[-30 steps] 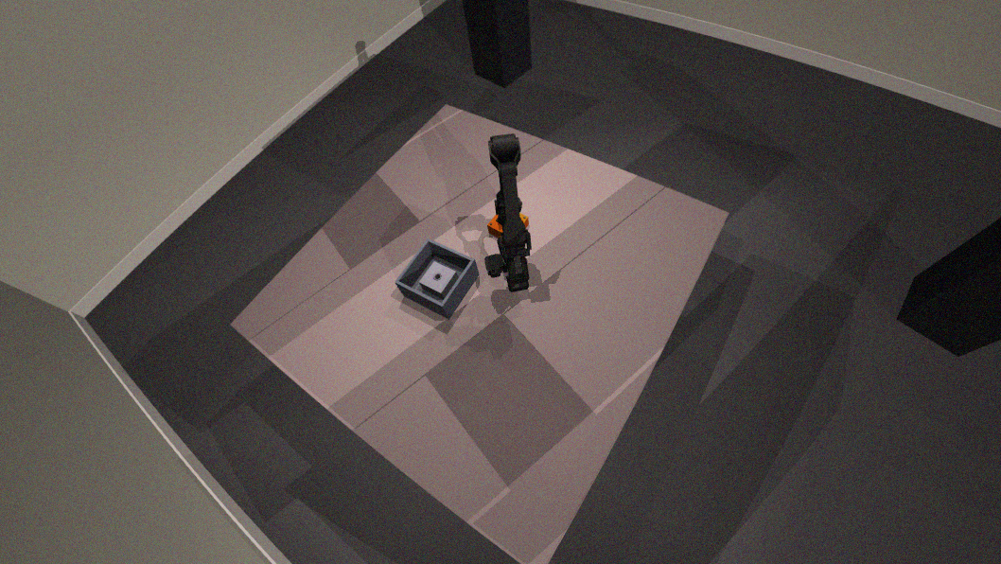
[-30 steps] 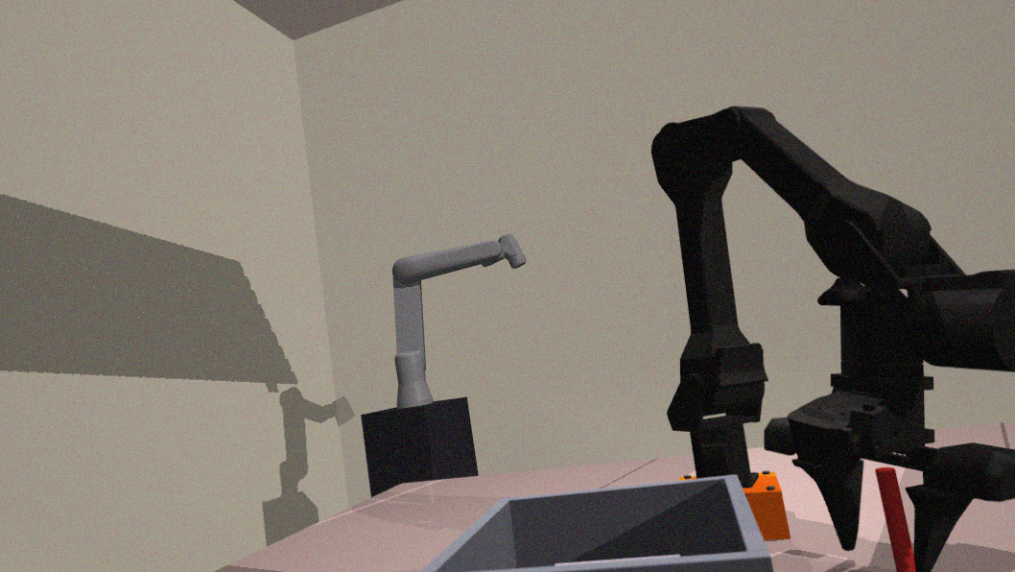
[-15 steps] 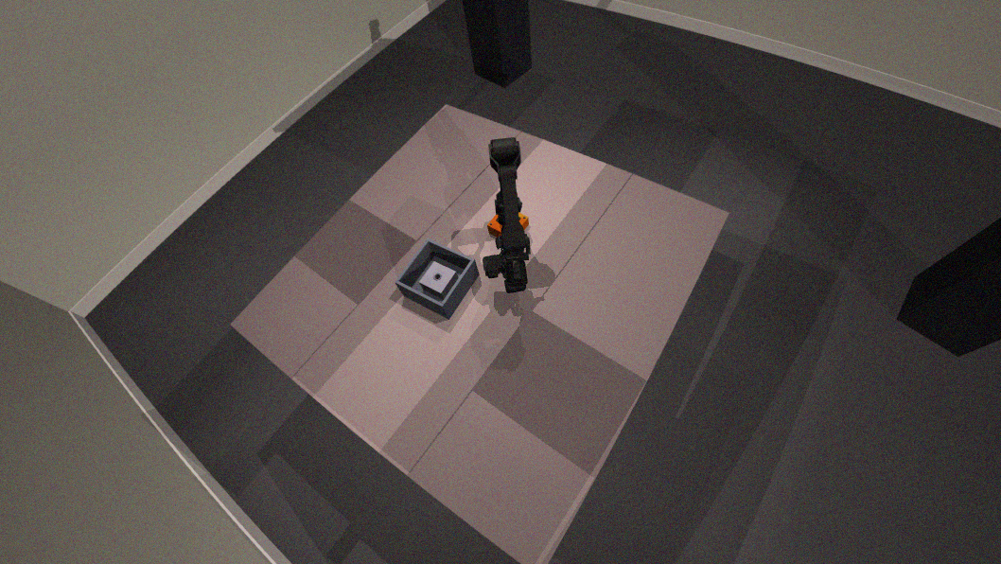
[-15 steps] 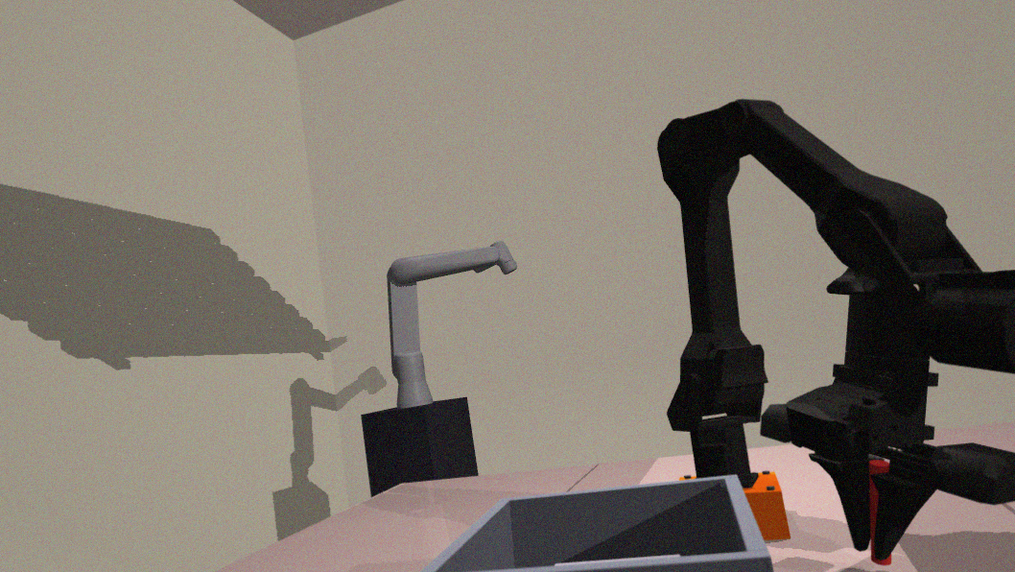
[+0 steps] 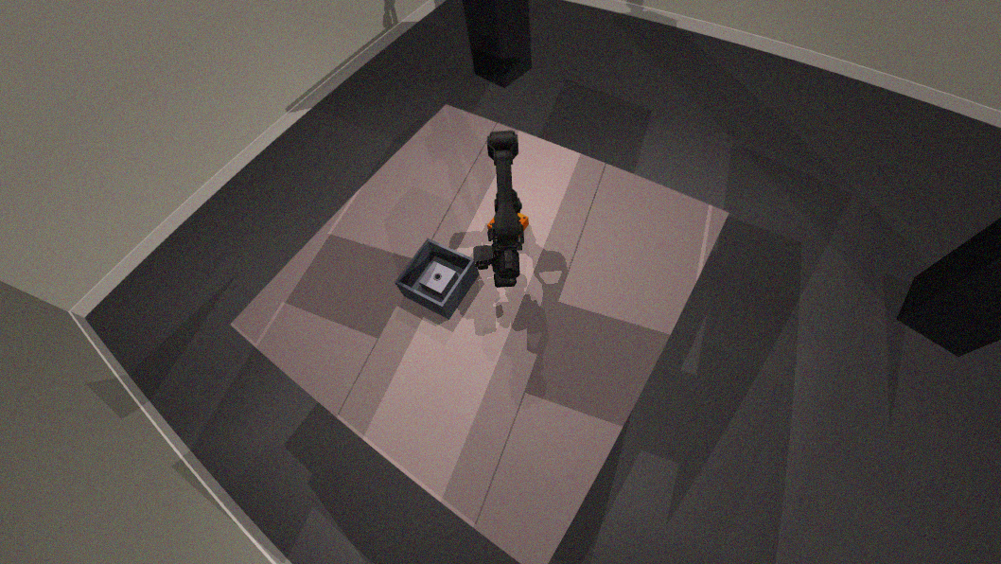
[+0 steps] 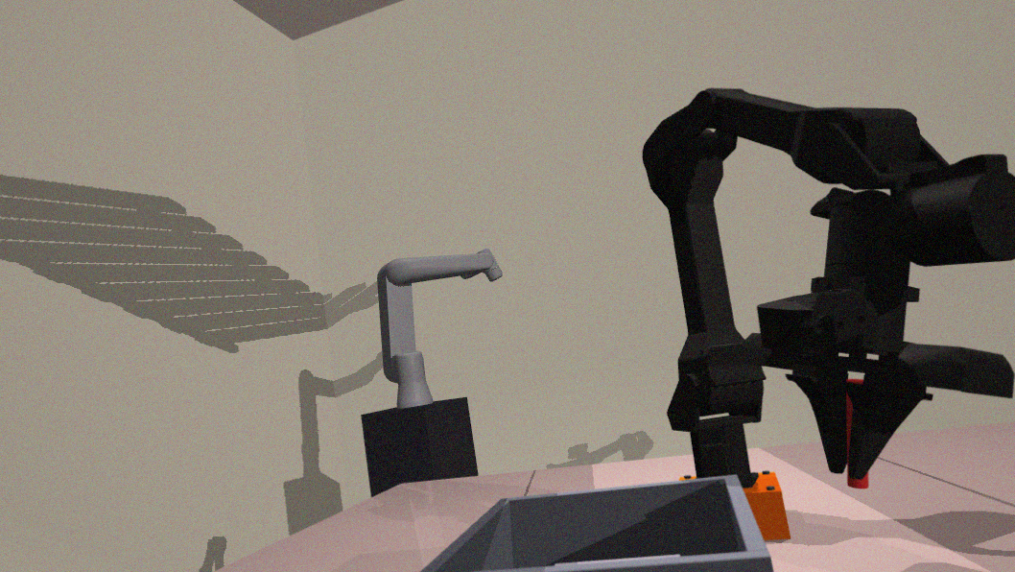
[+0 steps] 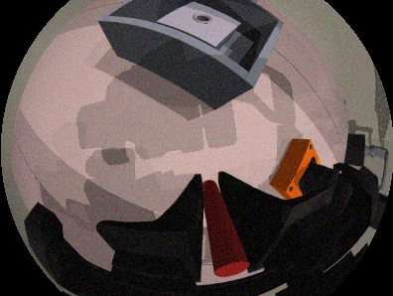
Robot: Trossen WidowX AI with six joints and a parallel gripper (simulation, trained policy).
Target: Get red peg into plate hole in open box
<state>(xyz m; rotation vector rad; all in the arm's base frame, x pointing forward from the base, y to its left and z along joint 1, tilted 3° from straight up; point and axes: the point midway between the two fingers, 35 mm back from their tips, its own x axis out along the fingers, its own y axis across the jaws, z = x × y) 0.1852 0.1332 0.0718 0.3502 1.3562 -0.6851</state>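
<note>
Right now my gripper tip is 14 cm short of the pale plate, 15 cm to the left of it and 4 cm above it. From my gripper tip the other things lie so: red peg (1 cm behind, 1 cm to the left, 3 cm above); grey box (14 cm ahead, 15 cm to the right, 6 cm below).
</note>
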